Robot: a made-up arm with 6 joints.
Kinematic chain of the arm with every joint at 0, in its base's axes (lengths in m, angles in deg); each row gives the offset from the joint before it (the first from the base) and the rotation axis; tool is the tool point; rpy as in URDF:
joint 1: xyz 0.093 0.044 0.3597 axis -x
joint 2: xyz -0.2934 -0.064 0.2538 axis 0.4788 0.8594 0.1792
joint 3: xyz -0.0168 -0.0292 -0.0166 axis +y
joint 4: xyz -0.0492 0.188 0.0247 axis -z
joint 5: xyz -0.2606 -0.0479 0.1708 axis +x
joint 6: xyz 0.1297 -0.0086 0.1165 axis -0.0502 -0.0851 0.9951
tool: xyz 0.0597 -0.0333 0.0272 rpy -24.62 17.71 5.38
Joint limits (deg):
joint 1: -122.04..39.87
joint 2: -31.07..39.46
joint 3: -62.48..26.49
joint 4: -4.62..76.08
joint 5: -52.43..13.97
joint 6: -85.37..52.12
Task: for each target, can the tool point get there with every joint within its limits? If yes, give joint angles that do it. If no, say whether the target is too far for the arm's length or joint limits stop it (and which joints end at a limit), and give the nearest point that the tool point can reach.
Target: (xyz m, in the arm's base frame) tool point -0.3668 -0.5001 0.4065
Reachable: yes | joints -105.49 -18.65 4.59 42.79 -31.11 0.45
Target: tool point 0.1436 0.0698 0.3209
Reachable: no: joint limits stop it (at a limit: joint 1, joint 2, joint 3, joint 4, joint 5, joint 6) | nearest point 0.0152 0.4335 0.6194 | short by 0.488 m
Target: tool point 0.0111 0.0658 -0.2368
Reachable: no: joint limits stop it (at a limit: joint 1, joint 2, joint 3, joint 4, joint 5) | nearest point -0.0284 -0.3093 -0.0553 | short by 0.419 m
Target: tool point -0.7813 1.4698 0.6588
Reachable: no: too far | nearest point -0.4136 0.5848 0.6293 | short by 0.959 m
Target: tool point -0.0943 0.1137 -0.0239
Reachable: no: joint limits stop it (at a limit: joint 1, joint 2, joint 3, joint 4, joint 5) | nearest point -0.0186 -0.3060 -0.0415 | short by 0.427 m
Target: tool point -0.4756 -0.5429 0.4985
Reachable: yes | joints -76.57 32.90 -35.09 36.43 -15.27 -65.50
